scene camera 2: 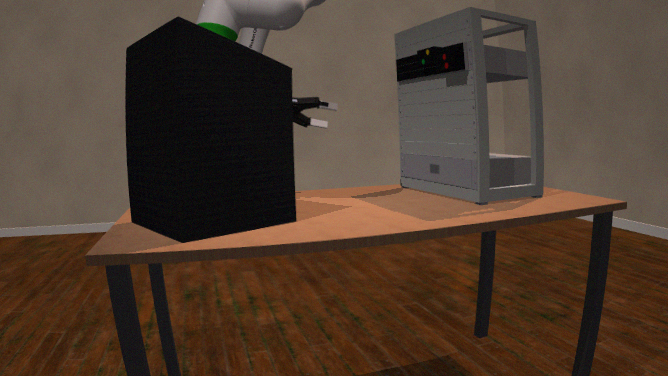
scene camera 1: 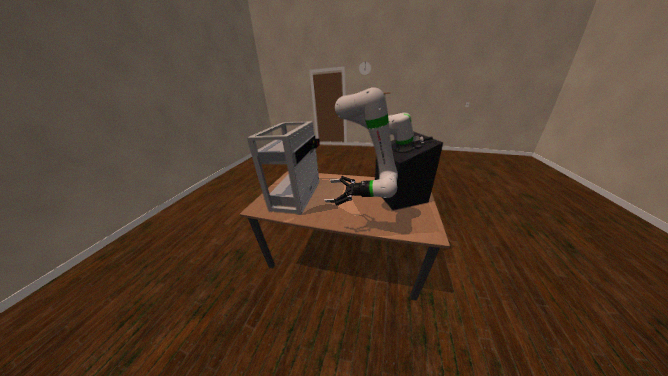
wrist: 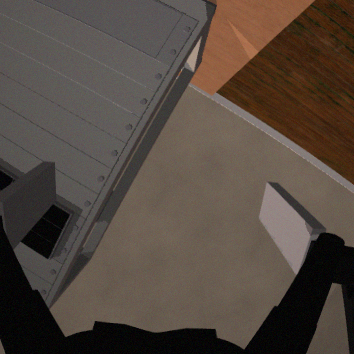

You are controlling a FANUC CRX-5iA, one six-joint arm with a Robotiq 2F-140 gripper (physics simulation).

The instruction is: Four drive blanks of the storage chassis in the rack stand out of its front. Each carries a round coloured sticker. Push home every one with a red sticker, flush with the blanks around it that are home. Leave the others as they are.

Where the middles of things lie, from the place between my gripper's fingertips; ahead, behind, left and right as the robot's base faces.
Now: the grey rack (scene camera 2: 443, 67) 41 cm ahead of my hand, 27 cm to the right of it and 2 cm above it.
